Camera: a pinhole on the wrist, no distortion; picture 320 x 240 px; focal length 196.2 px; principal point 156.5 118.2 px. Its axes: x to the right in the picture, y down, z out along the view. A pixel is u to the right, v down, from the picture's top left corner.
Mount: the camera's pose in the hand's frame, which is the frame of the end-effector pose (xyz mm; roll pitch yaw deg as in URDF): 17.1 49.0 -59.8 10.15 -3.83 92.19
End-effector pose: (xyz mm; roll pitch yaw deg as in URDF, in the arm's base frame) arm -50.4 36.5 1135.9 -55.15 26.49 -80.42
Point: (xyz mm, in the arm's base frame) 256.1 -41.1 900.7
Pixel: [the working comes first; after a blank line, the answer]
In the camera's frame: 248.0 -173.7 227.5

outside the picture
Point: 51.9 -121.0 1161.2
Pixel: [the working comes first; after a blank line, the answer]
In the camera's frame: -80.7 -88.1 202.4

78 33
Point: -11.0 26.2 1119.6
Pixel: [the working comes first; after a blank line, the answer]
In the camera's frame: -16.3 11.2 86.9

120 143
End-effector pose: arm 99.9 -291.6 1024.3 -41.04 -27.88 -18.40
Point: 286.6 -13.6 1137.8
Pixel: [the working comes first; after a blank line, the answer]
In the camera's frame: 172.2 -65.2 321.5

262 78
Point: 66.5 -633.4 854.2
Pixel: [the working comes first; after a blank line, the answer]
In the camera's frame: -197.9 -15.2 -289.6

behind the camera
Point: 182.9 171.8 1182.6
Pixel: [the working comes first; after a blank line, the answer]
In the camera's frame: 222.4 80.4 474.5

248 151
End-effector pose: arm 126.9 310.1 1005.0 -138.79 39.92 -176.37
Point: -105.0 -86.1 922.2
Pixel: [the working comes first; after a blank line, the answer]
In the camera's frame: -394.0 -167.8 295.7

outside the picture
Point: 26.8 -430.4 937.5
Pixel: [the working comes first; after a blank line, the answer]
In the camera's frame: -597.5 -15.7 563.3

outside the picture
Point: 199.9 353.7 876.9
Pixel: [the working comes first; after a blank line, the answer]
In the camera's frame: 86.1 14.6 138.7

278 139
